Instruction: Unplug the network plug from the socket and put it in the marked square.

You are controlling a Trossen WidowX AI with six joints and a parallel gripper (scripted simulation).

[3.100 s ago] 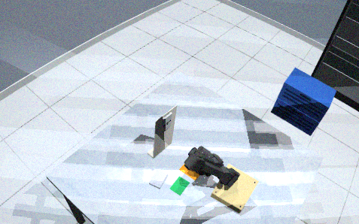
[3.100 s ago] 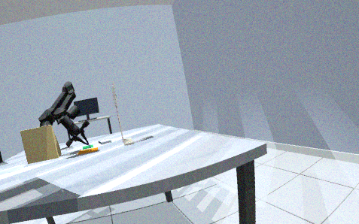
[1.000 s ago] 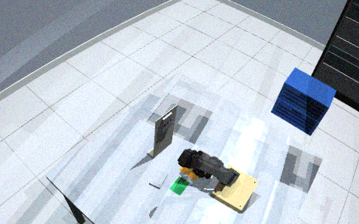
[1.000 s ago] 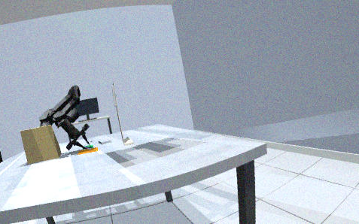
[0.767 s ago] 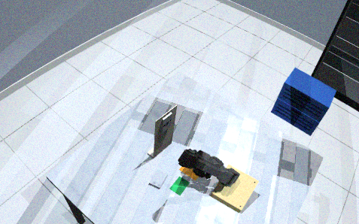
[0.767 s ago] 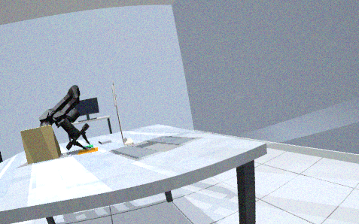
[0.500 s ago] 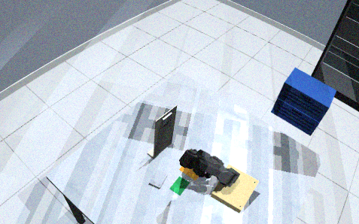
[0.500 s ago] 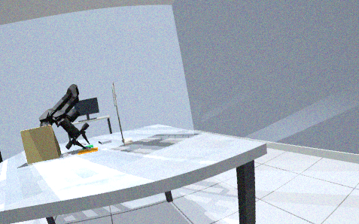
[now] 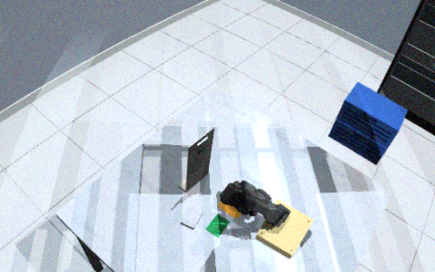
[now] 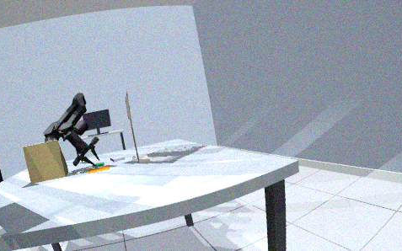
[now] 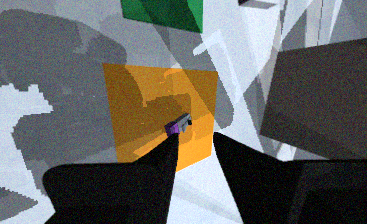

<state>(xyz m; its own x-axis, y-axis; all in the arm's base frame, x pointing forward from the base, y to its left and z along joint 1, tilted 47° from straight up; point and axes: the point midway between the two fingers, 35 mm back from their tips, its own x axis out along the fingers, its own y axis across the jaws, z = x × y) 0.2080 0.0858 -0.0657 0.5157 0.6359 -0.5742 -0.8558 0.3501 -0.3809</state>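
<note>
My gripper tip is 20 mm above the purple network plug and 10 mm to the right of it. The rest, counted from my gripper tip: grey plate (190 mm to the left, 110 mm ahead, 20 mm below); then upright panel (230 mm ahead, 130 mm above, 20 mm to the left); then orange square (30 mm below).
</note>
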